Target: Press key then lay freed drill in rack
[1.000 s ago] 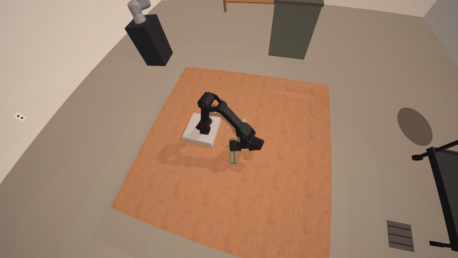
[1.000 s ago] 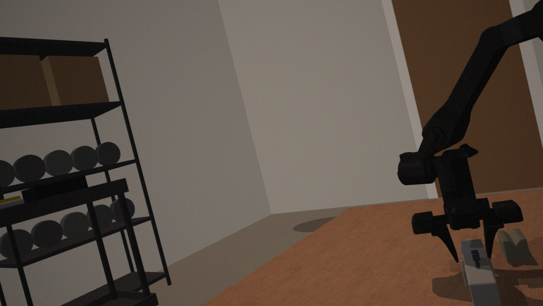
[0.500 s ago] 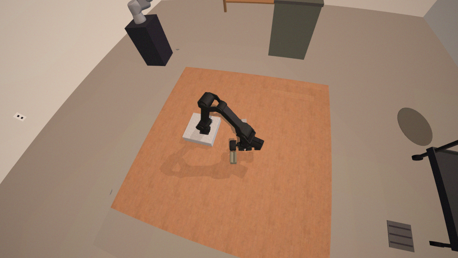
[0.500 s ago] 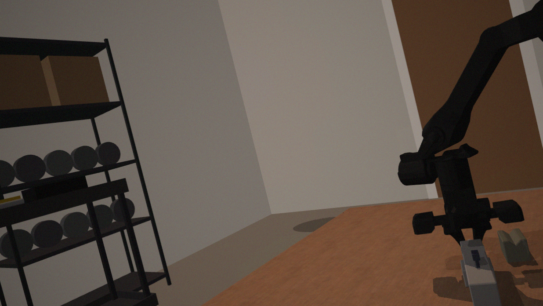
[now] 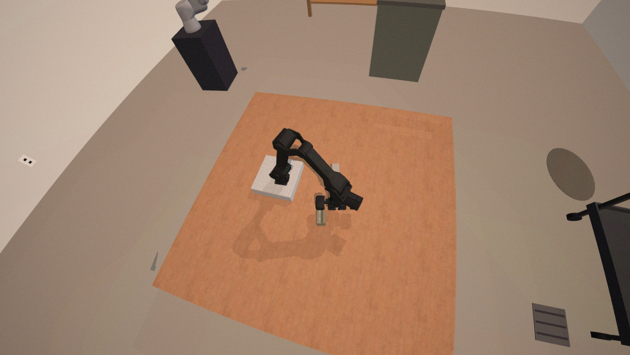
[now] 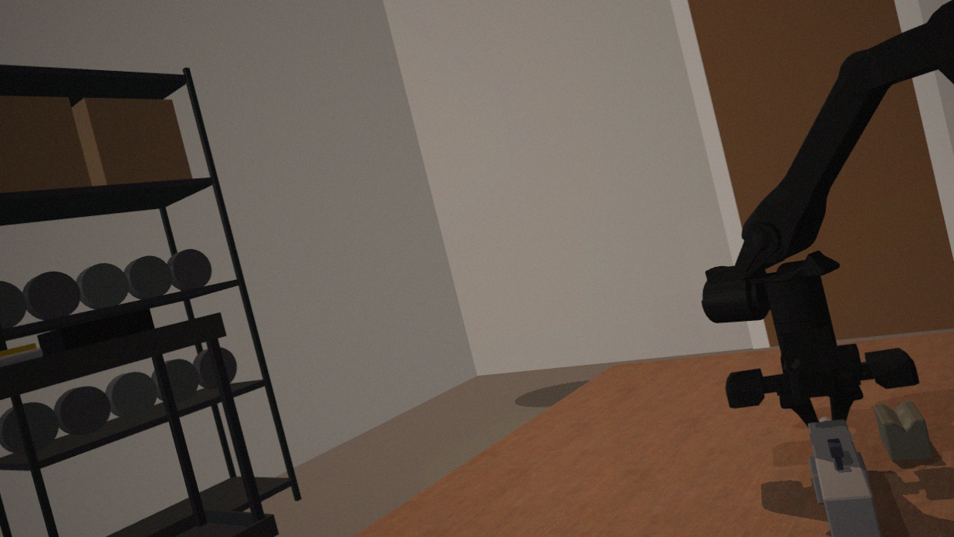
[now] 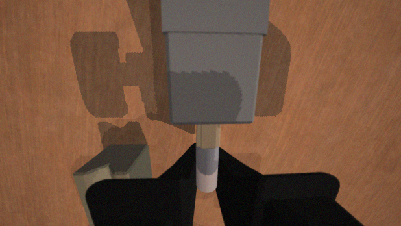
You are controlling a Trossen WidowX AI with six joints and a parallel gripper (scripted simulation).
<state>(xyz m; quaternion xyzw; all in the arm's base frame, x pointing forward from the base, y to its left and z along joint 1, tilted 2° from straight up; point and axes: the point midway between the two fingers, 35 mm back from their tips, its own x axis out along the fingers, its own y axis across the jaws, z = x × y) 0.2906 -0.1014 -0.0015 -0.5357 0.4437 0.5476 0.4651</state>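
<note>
My gripper tip is now 10 mm past the drill, 50 mm to the right of it and 30 mm below it. From my gripper tip the other things lie so: dark key (30 mm behind, 150 mm to the left, 40 mm above); rack (70 mm behind, 50 mm to the right).
</note>
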